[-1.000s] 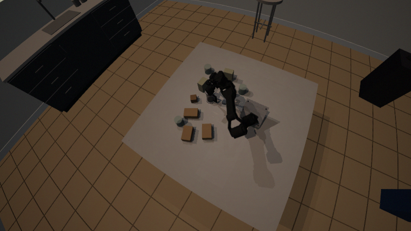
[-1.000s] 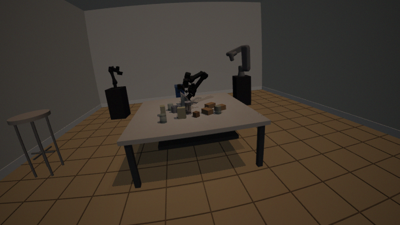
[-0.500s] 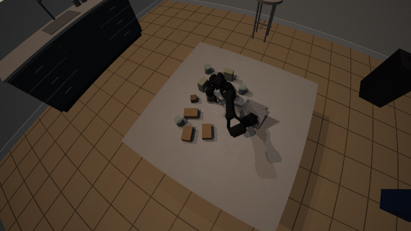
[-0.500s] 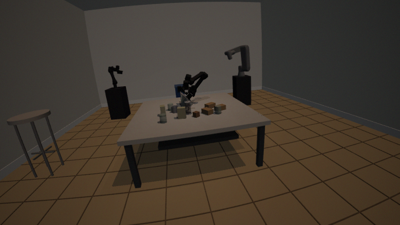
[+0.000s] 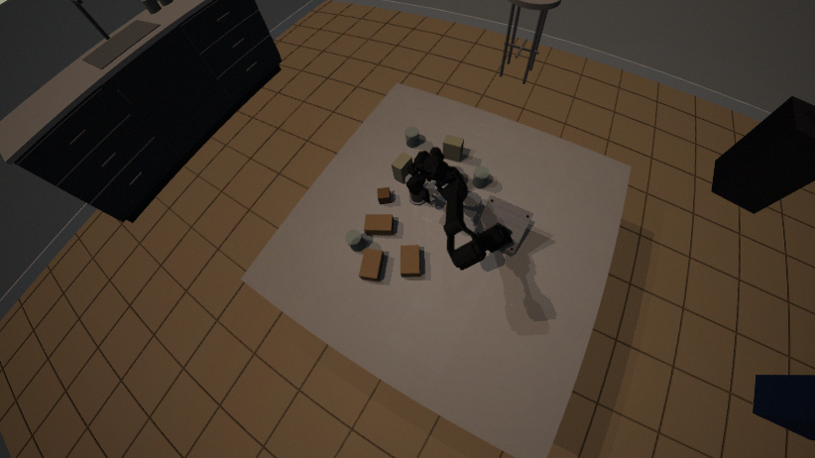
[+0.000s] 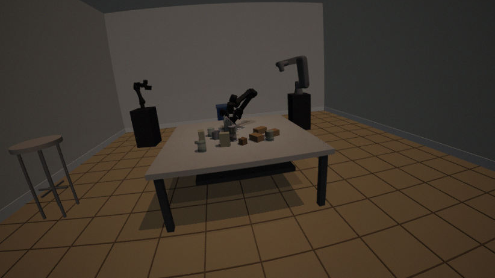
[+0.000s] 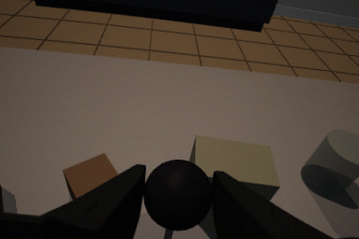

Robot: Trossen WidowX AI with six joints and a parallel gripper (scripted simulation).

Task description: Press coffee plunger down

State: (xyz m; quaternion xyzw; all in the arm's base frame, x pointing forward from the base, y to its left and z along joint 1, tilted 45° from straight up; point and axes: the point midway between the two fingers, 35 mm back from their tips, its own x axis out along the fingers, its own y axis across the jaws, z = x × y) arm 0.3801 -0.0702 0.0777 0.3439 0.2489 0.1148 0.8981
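My gripper tip is 100 mm above the coffee press and 30 mm past it. The rest, counted from my gripper tip: small brown cube (180 mm below, 90 mm ahead, 80 mm to the left).
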